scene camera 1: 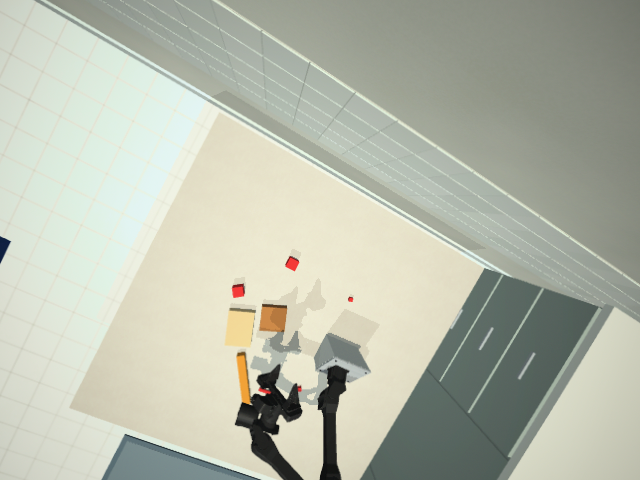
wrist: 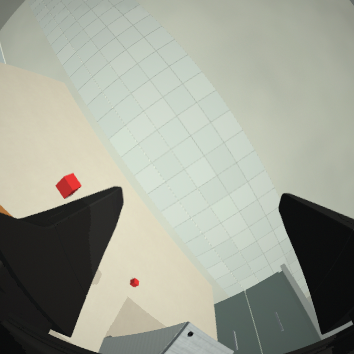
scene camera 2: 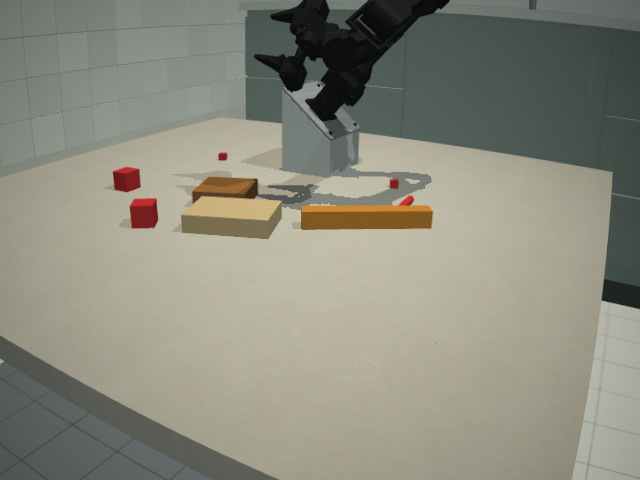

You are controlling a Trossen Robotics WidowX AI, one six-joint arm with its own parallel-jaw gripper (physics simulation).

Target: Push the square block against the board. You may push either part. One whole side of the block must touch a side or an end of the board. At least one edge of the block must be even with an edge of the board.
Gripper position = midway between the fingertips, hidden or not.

Note:
My gripper (scene camera 2: 263, 36) is open and holds nothing. A tan block (scene camera 2: 252, 218), a brown square block (scene camera 2: 247, 188) and a long orange board (scene camera 2: 312, 217) rest on the table.
The tan block is seen too in scene camera 1 (scene camera 1: 240, 322). My gripper is seen too in scene camera 1 (scene camera 1: 287, 373) and in the wrist view (wrist: 204, 198). The wrist view misses the tan block: it is out of frame. The wrist view misses the long orange board: it is out of frame.

